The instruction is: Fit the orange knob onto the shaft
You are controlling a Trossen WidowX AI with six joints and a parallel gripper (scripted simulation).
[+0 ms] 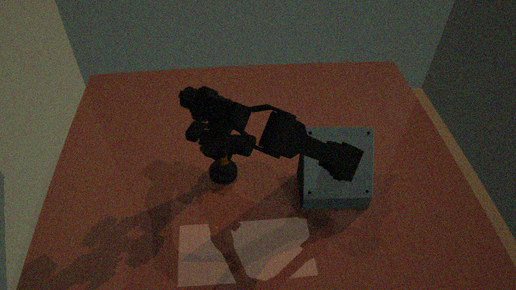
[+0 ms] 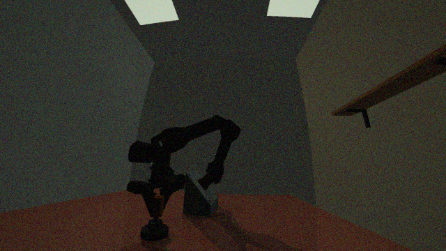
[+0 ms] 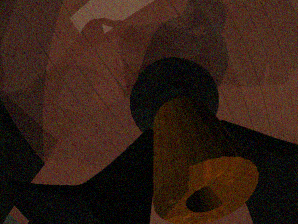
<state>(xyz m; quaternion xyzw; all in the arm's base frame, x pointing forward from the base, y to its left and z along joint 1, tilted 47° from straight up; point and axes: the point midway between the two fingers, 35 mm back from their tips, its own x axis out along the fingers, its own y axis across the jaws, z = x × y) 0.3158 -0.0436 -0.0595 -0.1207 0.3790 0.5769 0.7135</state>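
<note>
The orange knob lies 2 cm above my gripper tip. From my gripper tip the other things lie so: pedestal (4 cm below).
</note>
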